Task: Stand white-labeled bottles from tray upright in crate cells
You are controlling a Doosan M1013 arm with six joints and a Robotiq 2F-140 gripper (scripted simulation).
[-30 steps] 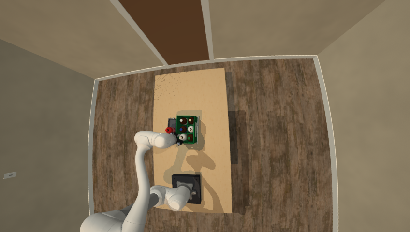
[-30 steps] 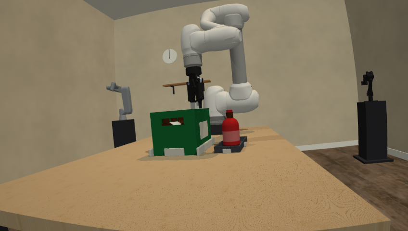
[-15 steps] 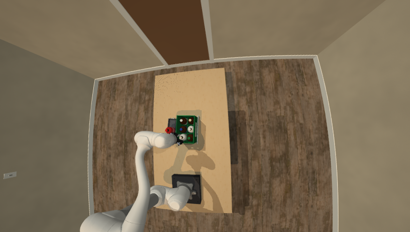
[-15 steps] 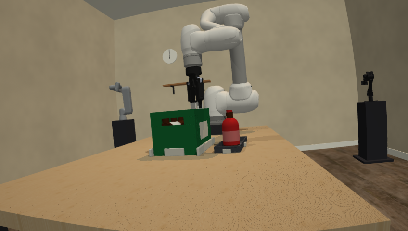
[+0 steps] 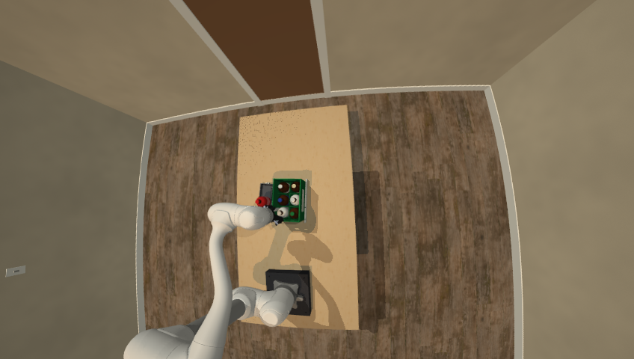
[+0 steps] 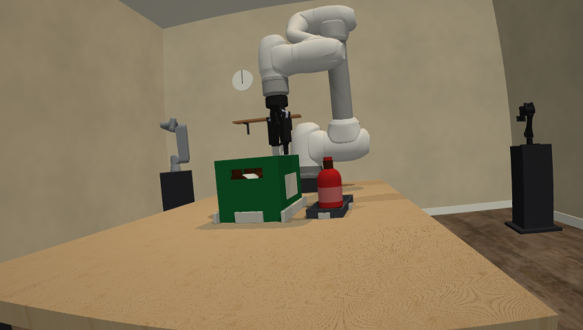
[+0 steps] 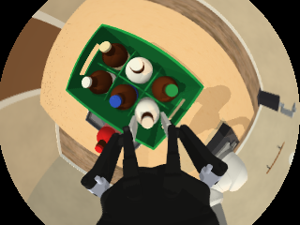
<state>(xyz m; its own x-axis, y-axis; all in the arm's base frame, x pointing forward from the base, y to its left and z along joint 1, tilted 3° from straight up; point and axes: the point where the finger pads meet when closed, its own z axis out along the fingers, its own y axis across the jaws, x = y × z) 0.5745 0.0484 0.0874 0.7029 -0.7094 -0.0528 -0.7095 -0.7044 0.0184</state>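
Now: the white-labeled bottle 9 cm below my hand. Round my hand: dark tray: 17 cm to the left, 16 cm below, 6 cm ahead; green crate: 9 cm below, 9 cm ahead, 4 cm to the right; red-labeled bottle: 17 cm to the left, 9 cm below, 6 cm ahead.
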